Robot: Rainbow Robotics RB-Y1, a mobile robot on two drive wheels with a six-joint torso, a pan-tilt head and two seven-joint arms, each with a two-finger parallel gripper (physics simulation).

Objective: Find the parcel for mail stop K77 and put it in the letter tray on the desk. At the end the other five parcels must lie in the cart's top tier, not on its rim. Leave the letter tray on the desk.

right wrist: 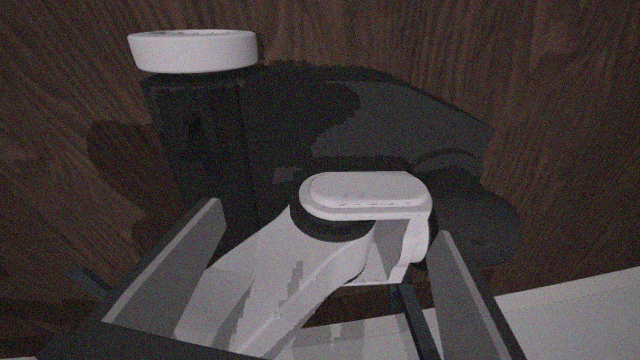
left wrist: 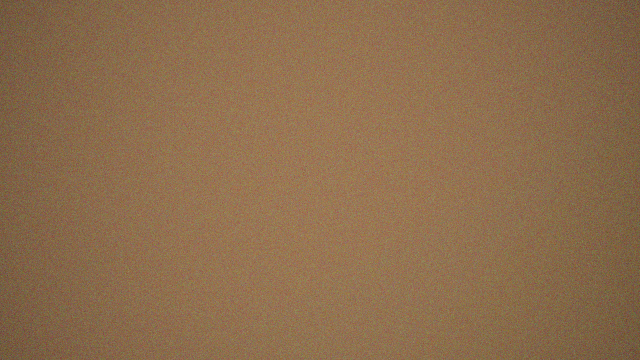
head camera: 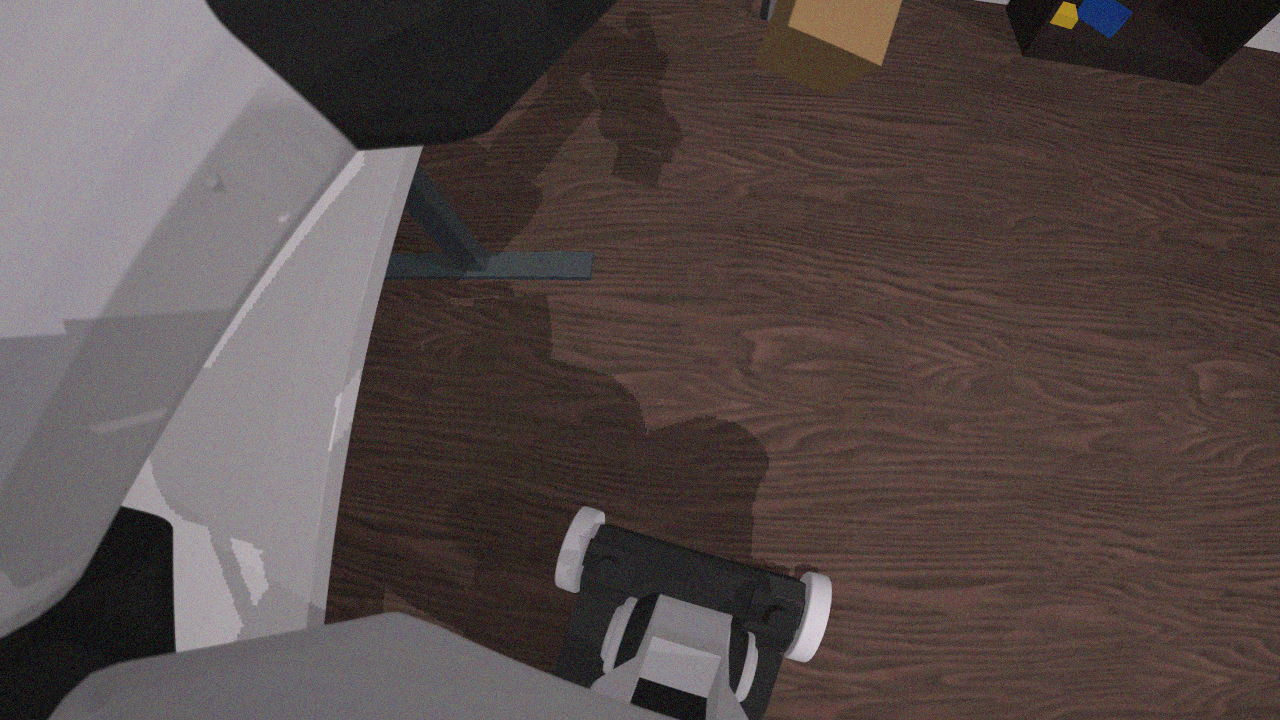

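Where they show: right gripper, fingertip midpoint: (right wrist: 325, 228); robot's base, origin of the base link: (head camera: 693, 580).
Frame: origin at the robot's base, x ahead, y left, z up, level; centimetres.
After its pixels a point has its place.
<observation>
A tan cardboard parcel (head camera: 832, 36) @(z 110.9, x 42.3, y 2.4 cm) hangs at the top edge of the head view, above the wood floor. My left gripper is shut on it; the fingers are cut off by the top edge. The left wrist view is filled with the parcel's plain brown face (left wrist: 320, 178), and no label shows. My right gripper (right wrist: 325, 228) @(z 49.1, x -18.9, y -23.0 cm) is open and empty, pointing down at my own base and the floor. The letter tray, the cart and the other parcels are out of view.
A white desk top (head camera: 267, 403) @(z 95.1, x 12.1, y 41.6 cm) fills the left of the head view, with its grey-blue foot (head camera: 492, 265) on the floor. A black shelf unit (head camera: 1136, 30) @(z 10.1, x 223.5, y -118.0 cm) with blue and yellow items stands at the top right. My wheeled base (head camera: 693, 600) @(z 19.1, x -1.8, y -0.9 cm) is at the bottom.
</observation>
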